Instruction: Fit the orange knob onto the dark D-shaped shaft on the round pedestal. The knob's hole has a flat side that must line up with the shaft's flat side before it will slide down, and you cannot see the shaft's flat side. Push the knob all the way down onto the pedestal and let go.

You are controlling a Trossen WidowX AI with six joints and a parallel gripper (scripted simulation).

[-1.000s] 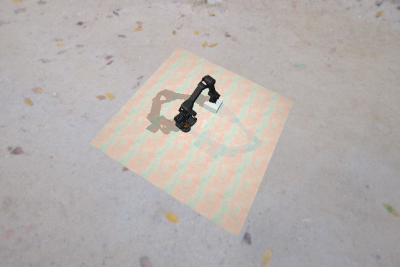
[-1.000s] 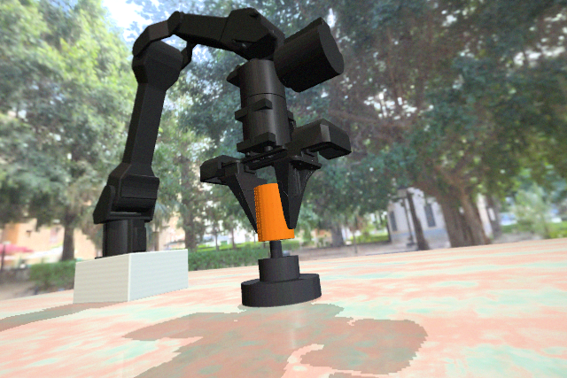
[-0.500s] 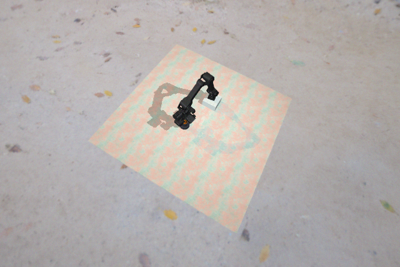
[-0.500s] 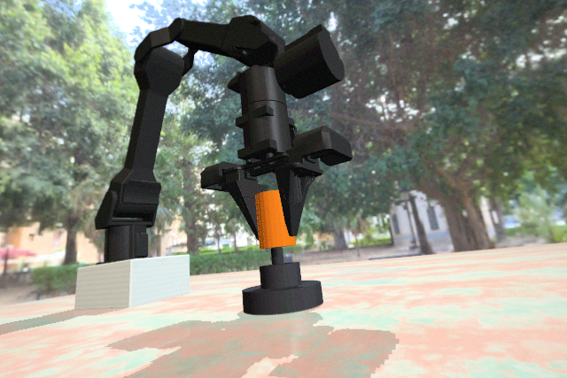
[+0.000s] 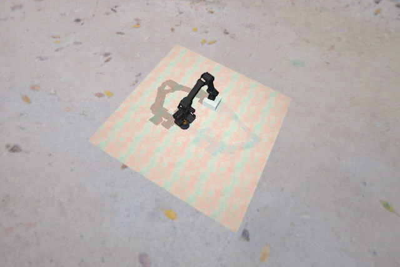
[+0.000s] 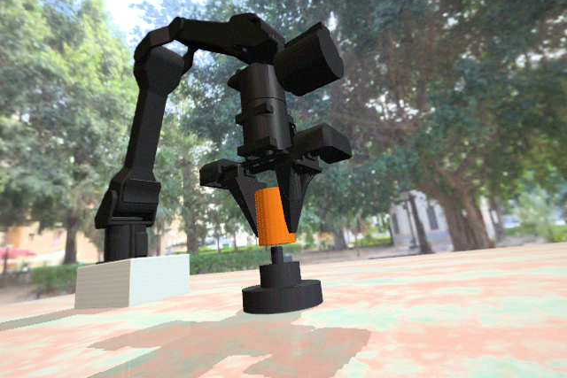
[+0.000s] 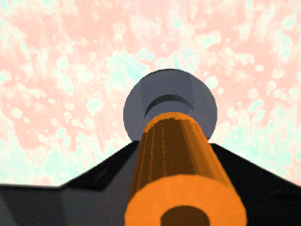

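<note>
Now: the orange knob 2 cm above my gripper tip. Round my gripper tip: round pedestal: 4 cm below.
</note>
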